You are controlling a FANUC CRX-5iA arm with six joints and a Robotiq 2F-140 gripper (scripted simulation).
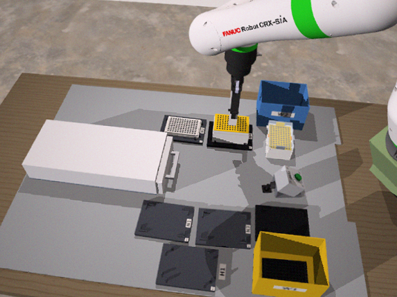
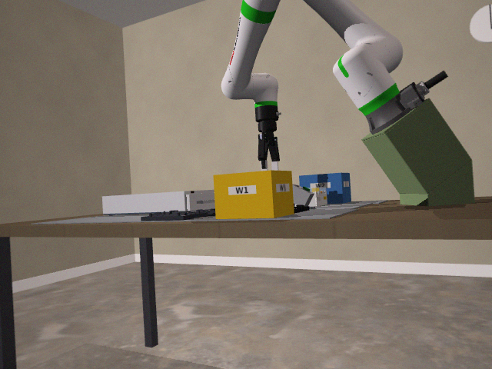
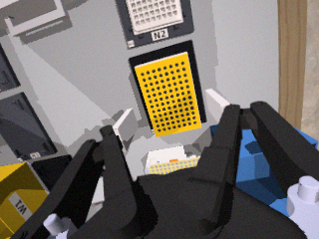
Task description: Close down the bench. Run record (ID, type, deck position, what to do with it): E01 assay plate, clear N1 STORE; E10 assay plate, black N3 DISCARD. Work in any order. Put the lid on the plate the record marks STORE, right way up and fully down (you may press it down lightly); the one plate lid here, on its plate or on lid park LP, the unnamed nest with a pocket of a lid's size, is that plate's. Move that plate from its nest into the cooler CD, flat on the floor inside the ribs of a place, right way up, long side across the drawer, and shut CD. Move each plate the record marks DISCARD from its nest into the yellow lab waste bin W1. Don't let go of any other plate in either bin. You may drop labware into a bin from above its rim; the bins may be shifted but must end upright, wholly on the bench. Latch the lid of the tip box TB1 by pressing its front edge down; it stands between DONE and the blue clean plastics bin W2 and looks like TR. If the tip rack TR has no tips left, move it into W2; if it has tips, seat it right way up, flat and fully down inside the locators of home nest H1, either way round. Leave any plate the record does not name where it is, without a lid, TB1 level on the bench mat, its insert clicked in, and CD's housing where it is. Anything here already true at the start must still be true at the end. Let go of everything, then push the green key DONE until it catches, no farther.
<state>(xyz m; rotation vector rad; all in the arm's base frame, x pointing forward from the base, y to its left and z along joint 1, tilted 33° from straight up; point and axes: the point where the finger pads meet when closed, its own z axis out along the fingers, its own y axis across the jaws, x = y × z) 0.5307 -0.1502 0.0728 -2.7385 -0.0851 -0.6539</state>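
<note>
My gripper is now 10 mm past the tip rack TR, 10 mm to the left of it and 90 mm above it. The rest, counted from my hand: black nest N4 (140 mm below); pale plate (180 mm ahead, 20 mm to the left, 120 mm below); tip box TB1 (180 mm behind, 100 mm below).
</note>
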